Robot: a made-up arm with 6 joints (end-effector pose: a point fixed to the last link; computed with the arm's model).
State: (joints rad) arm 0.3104 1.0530 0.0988 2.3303 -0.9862 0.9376
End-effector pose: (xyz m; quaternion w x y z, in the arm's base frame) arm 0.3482 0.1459 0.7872 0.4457 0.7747 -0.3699 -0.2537
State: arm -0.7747 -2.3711 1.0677 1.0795 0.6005 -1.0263
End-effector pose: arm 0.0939 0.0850 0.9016 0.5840 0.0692 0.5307 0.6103
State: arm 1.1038 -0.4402 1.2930 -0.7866 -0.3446 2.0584
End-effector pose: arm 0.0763 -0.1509 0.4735 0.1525 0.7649 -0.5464 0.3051
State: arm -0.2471 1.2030 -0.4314 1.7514 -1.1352 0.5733
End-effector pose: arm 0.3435 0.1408 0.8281 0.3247 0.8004 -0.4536 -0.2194
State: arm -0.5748 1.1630 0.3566 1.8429 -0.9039 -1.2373
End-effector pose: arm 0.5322 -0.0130 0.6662 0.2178 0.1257 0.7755 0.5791
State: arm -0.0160 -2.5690 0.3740 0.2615 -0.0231 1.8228
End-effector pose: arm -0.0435 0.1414 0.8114 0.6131 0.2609 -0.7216 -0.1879
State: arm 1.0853 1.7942 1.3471 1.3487 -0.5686 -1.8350
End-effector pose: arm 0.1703 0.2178 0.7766 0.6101 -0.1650 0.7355 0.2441
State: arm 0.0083 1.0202 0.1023 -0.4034 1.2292 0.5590
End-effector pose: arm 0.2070 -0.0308 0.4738 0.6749 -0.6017 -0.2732 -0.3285
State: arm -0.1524 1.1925 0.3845 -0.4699 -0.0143 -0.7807
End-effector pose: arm 0.2403 0.0146 0.4126 0.7019 -0.1085 -0.6736 0.2045
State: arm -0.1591 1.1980 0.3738 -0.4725 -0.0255 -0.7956
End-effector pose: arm 0.2425 0.0161 0.4123 0.6959 -0.0975 -0.6808 0.2066
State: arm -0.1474 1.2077 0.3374 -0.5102 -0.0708 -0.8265
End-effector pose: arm 0.2485 0.0172 0.4116 0.6754 -0.0580 -0.6959 0.2370
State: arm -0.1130 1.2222 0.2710 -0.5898 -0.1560 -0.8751
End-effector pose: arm 0.2585 0.0178 0.4111 0.6347 0.0138 -0.7120 0.3000
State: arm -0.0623 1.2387 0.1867 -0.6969 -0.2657 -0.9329
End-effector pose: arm 0.2701 0.0177 0.4115 0.5778 0.1023 -0.7139 0.3821
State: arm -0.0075 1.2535 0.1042 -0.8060 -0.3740 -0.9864
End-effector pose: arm 0.2806 0.0164 0.4133 0.5190 0.1831 -0.6956 0.4618
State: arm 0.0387 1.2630 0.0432 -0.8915 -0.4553 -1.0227
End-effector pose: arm 0.2884 0.0140 0.4157 0.4749 0.2374 -0.6682 0.5212
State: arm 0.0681 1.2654 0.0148 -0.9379 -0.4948 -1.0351
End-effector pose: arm 0.2923 0.0115 0.4175 0.4548 0.2596 -0.6482 0.5528
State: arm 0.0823 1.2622 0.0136 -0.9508 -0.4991 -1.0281
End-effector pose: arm 0.2928 0.0095 0.4182 0.4542 0.2583 -0.6406 0.5627
